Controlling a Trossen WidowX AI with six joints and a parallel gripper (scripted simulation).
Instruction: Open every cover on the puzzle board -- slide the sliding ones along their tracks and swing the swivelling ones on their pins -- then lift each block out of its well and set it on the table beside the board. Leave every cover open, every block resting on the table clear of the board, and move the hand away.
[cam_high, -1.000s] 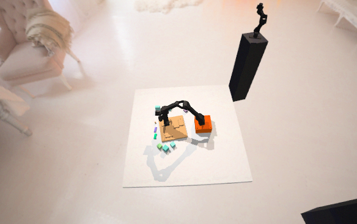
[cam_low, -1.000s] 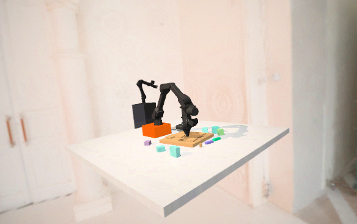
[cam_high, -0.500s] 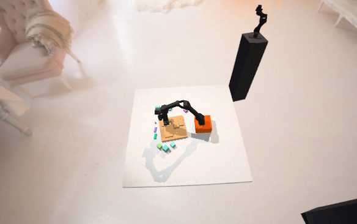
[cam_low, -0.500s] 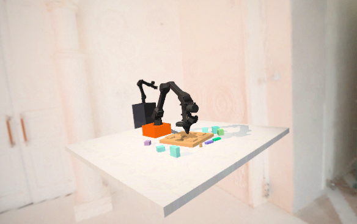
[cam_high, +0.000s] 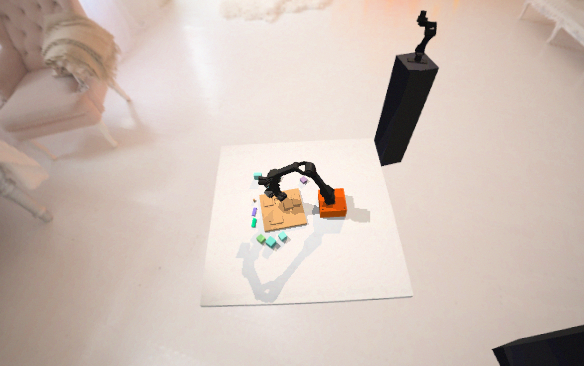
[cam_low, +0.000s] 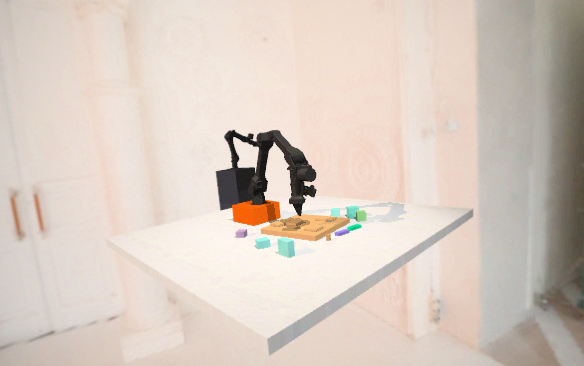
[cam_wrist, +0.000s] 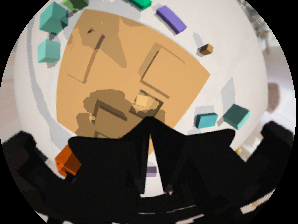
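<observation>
Right now my gripper tip is 2 cm past the tan puzzle board, 8 cm to the right of it and 6 cm above it. The rest, counted from my gripper tip: purple bar 18 cm ahead, 4 cm to the left, 7 cm below; then green bar 19 cm ahead, 13 cm to the left, 7 cm below; then purple block 23 cm behind, 13 cm to the right, 6 cm below.
</observation>
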